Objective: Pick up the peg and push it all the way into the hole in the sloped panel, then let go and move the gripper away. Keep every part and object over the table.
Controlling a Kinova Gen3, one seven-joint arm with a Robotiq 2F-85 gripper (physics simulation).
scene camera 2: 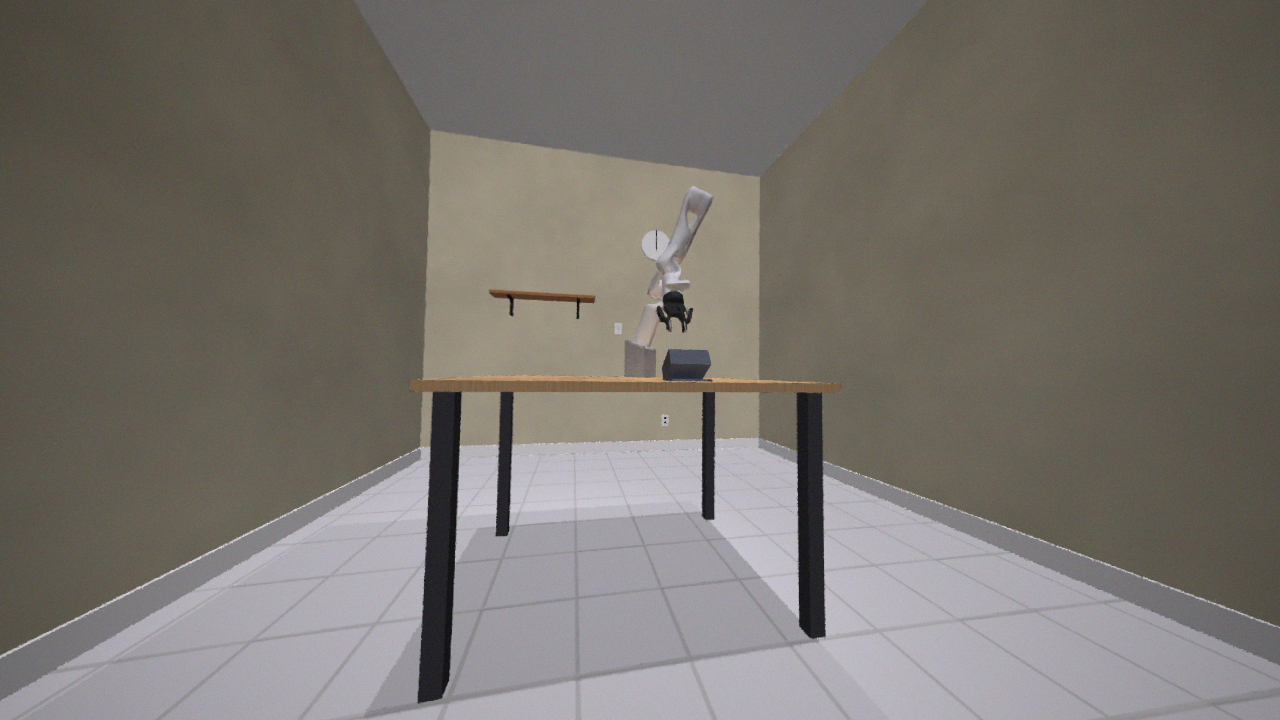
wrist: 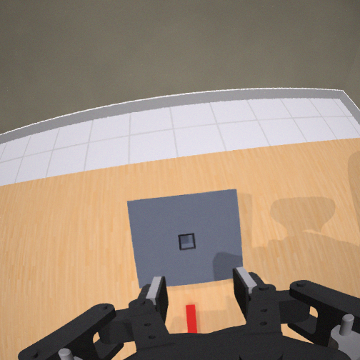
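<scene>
The red peg lies on the table, just off the near edge of the sloped panel in the wrist view; its near end is hidden by the gripper body. The blue-grey sloped panel stands on the table, and its square, dark-rimmed hole is empty. My gripper is open, its fingers apart with nothing between them. It hangs above the table, over the near edge of the panel. The peg does not show in the scene view.
The wooden table carries the panel. The table's far edge and the tiled floor beyond show in the wrist view. A wall shelf is on the back wall, behind and left of the arm.
</scene>
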